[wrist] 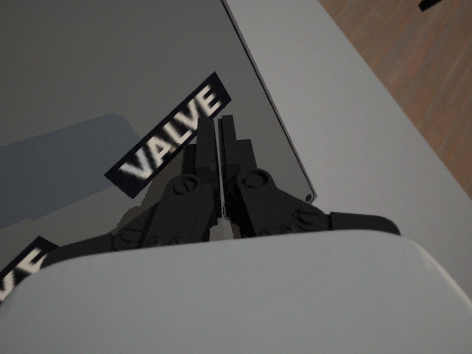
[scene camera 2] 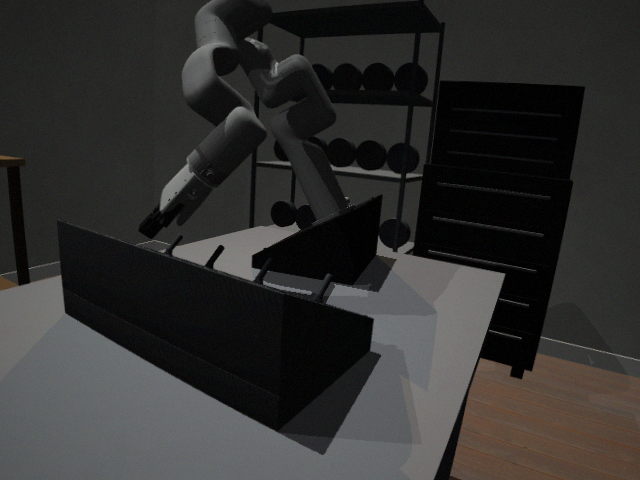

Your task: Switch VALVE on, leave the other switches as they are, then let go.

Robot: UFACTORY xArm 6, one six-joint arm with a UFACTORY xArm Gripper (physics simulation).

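Seen in the pictures: gripper, fingertip midpoint: (wrist: 218,142) (scene camera 2: 145,232); arm's base at its link origin: (scene camera 2: 334,217).
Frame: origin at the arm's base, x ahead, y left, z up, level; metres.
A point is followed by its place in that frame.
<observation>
The VALVE label (wrist: 159,150) @(x 0.480, y -0.184, z -0.016 m) is on the grey switch panel (wrist: 100,60) @(x 0.522, y -0.197, z 0.004 m) near its edge in the wrist view. My gripper (wrist: 218,142) @(x 0.460, y -0.202, z 0.005 m) (scene camera 2: 149,225) @(x 0.460, y -0.202, z 0.005 m) is shut with nothing between its fingers, which cover part of the panel beside the label. The VALVE lever and its ON and OFF marks cannot be made out in the wrist view. In the scene view the dark switch box (scene camera 2: 180,304) @(x 0.632, y 0.050, z -0.021 m) is seen from behind, with levers standing above its rim. The leftmost lever (scene camera 2: 176,244) @(x 0.398, y -0.180, z -0.027 m) is nearest my gripper, slightly below and right of the fingertips.
Three other levers (scene camera 2: 214,256) @(x 0.419, y -0.065, z -0.026 m) (scene camera 2: 262,270) @(x 0.435, y 0.052, z -0.025 m) (scene camera 2: 323,287) @(x 0.449, y 0.173, z -0.025 m) stand in a row to the right. Part of another label (wrist: 22,267) @(x 0.495, y -0.104, z -0.014 m) shows at the lower left of the wrist view. A second dark panel (scene camera 2: 330,242) @(x 0.119, y 0.043, z -0.040 m) stands behind on the table (scene camera 2: 129,392) @(x 0.690, y 0.010, z -0.138 m), near the arm base.
</observation>
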